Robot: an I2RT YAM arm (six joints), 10 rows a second.
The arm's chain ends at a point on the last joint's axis. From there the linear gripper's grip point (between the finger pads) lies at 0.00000 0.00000 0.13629 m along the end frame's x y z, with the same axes.
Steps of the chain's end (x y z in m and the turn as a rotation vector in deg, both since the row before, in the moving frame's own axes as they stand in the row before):
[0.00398 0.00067 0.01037 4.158 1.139 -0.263]
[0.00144 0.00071 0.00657 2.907 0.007 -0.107]
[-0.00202 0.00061 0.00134 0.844 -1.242 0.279]
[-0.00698 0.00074 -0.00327 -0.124 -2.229 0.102]
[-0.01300 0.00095 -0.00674 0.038 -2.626 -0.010]
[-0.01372 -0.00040 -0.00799 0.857 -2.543 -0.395]
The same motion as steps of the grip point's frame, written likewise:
[0.00666 -0.00922 0.00998 4.158 1.139 -0.263]
[0.00145 -0.00620 0.00639 2.907 0.007 -0.107]
[-0.00497 -0.00140 0.00129 0.844 -1.242 0.279]
[-0.01228 0.00103 -0.00337 -0.124 -2.229 0.102]
[-0.01924 0.00086 -0.00688 0.038 -2.626 -0.010]
[-0.01977 -0.00242 -0.00814 0.857 -2.543 -0.395]

